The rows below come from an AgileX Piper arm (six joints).
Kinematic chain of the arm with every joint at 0, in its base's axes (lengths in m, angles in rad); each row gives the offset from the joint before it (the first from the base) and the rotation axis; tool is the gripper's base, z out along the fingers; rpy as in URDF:
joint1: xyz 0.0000 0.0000 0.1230 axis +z
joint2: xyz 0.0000 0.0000 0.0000 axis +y
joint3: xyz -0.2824 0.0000 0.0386 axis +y
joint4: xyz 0.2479 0.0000 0.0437 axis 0.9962 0 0.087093
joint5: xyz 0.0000 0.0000 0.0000 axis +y
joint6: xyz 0.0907 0.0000 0.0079 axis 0.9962 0 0.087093
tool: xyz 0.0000 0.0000 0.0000 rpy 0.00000 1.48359 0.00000
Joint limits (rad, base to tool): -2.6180..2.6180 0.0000..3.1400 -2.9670..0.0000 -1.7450..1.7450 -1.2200..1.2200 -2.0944..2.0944
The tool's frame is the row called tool.
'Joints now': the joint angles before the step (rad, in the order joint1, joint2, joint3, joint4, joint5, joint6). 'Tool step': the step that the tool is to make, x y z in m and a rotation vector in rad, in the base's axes. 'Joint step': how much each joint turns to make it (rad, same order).
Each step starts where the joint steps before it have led.
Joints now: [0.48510 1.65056 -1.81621 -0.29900 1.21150 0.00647]
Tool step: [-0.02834 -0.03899 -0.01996 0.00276 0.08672 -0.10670]
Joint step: [-0.07345 -0.14433 0.23221 0.01642 0.00123 0.04517]
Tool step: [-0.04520 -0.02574 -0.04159 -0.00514 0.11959 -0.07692]
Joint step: [-0.02616 -0.16706 0.31077 0.01342 -0.01545 0.06524]
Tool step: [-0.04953 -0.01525 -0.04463 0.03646 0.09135 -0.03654]
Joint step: [0.00002 -0.16573 0.29552 0.05002 -0.04894 0.05072]
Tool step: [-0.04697 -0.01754 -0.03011 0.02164 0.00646 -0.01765]
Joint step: [0.00002 -0.18538 0.23104 0.01302 -0.04365 0.02695]
